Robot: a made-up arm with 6 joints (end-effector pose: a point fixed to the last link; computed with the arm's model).
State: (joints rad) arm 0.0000 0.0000 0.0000 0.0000 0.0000 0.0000
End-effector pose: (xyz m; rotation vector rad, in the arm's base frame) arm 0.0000 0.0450 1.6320 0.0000 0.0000 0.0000
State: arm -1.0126 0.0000 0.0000 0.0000 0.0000 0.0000
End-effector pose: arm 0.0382 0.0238 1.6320 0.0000 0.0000 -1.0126
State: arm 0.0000 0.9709 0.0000 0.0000 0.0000 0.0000
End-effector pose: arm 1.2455 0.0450 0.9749 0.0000 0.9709 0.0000
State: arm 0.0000 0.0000 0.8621 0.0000 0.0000 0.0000
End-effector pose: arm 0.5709 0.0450 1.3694 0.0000 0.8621 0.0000
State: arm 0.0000 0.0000 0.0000 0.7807 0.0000 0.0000
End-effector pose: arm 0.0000 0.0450 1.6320 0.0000 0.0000 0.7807
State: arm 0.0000 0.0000 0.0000 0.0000 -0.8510 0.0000
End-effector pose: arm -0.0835 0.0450 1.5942 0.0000 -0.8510 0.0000
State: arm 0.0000 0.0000 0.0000 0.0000 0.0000 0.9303
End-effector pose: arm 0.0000 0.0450 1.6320 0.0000 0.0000 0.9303
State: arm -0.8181 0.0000 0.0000 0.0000 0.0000 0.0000
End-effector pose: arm 0.0328 0.0308 1.6320 0.0000 0.0000 -0.8181
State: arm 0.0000 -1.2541 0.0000 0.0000 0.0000 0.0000
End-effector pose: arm -1.4340 0.0450 0.5929 0.0000 -1.2541 0.0000
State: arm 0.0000 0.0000 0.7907 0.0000 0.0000 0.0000
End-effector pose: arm 0.5346 0.0450 1.4089 0.0000 0.7907 0.0000
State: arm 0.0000 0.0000 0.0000 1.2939 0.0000 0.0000
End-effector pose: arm 0.0000 0.0450 1.6320 0.0000 0.0000 1.2939
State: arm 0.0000 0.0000 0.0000 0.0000 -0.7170 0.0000
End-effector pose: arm -0.0729 0.0450 1.6047 0.0000 -0.7170 0.0000
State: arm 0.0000 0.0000 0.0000 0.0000 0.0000 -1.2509
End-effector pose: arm 0.0000 0.0450 1.6320 0.0000 0.0000 -1.2509
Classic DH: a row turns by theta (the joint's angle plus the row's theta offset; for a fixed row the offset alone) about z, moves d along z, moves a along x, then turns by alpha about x. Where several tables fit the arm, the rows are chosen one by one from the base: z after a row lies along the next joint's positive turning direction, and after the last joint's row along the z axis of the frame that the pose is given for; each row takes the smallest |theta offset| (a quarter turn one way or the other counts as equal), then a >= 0, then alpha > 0; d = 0 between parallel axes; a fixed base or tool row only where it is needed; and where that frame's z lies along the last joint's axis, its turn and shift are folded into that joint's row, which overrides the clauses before.
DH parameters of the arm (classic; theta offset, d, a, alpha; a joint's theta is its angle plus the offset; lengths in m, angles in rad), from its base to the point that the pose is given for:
joint 1: 0 0.123 0 -1.5708
joint 2: -1.5708 0 0.757 0
joint 3: 1.5708 0.045 0 1.5708
joint 4: 0 0.641 0 -1.5708
joint 5: 0 0 0 1.5708
joint 6: 0 0.111 0 0

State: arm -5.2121 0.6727 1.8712 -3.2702 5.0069 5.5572
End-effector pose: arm 0.3383 0.6851 0.0993 1.6367 2.2361 -0.9366
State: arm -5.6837 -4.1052 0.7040 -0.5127 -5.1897 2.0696
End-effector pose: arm 0.5933 0.4014 -0.9998 1.3493 2.3835 -1.2633
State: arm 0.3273 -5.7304 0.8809 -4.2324 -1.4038 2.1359
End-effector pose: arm 1.0182 0.2907 0.8073 1.6091 -2.0076 1.6204
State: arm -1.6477 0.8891 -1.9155 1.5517 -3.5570 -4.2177
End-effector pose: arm 0.0798 -0.1333 0.8801 1.6962 1.1817 -0.2615
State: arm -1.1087 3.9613 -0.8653 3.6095 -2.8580 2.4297
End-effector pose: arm -0.1954 0.5246 -0.9287 -0.1473 -0.3803 -2.2670
